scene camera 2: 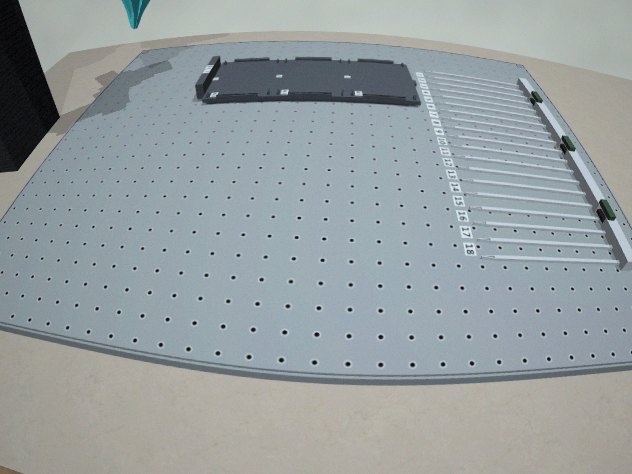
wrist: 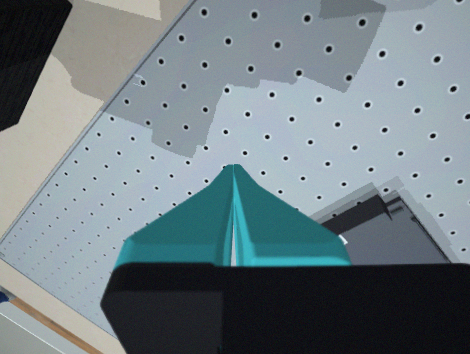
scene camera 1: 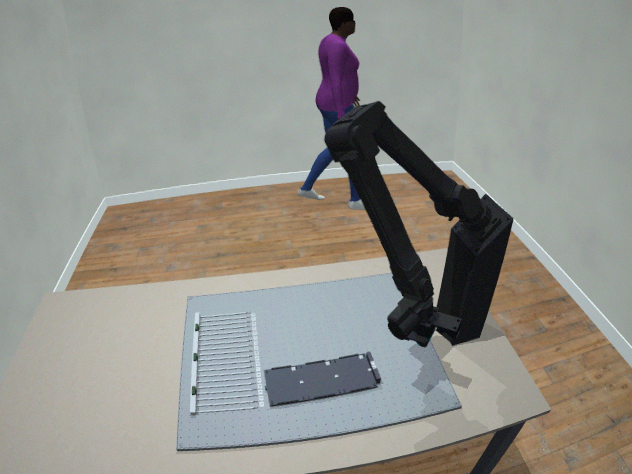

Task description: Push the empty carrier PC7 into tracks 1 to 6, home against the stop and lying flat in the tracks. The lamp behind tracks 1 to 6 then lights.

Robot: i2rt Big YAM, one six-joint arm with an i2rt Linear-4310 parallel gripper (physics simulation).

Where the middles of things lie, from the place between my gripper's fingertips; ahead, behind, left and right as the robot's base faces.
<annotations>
The dark carrier PC7 (scene camera 2: pixel 321 79) is 28 cm ahead of my hand, 6 cm to the right of it and 9 cm below it.
</annotations>
